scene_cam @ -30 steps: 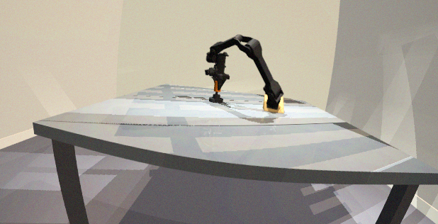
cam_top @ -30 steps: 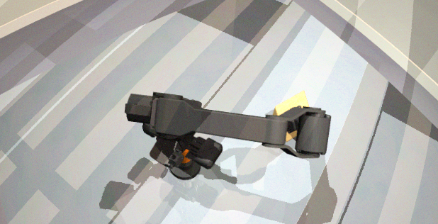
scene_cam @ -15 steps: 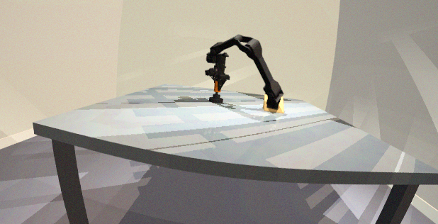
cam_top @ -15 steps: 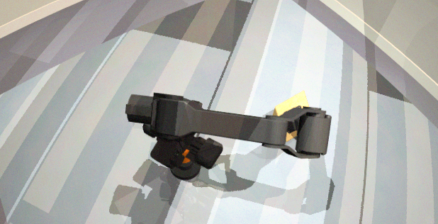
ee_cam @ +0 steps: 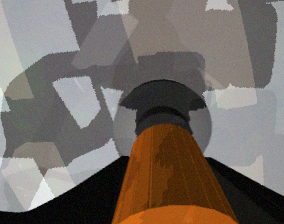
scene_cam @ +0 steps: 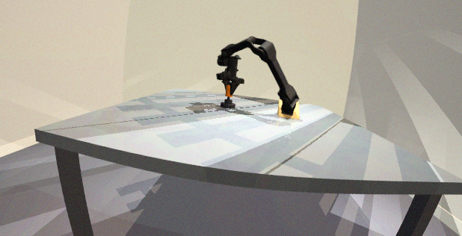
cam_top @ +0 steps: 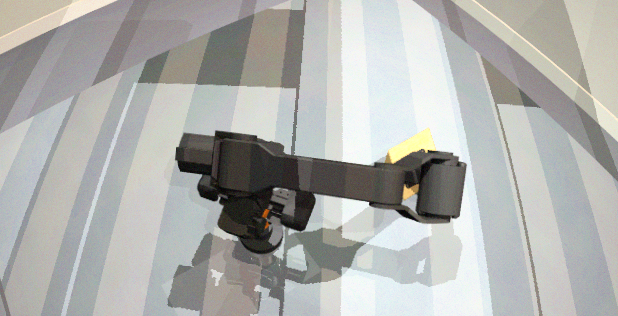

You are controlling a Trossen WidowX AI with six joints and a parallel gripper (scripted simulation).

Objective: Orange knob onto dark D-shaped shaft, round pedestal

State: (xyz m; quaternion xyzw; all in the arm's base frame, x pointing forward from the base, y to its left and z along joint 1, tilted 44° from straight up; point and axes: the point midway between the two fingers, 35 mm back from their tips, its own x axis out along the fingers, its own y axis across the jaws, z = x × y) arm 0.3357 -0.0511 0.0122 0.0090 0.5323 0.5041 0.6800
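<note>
The orange knob lies 2 cm above my gripper tip. The rest, counted from my gripper tip: pedestal (4 cm below).
</note>
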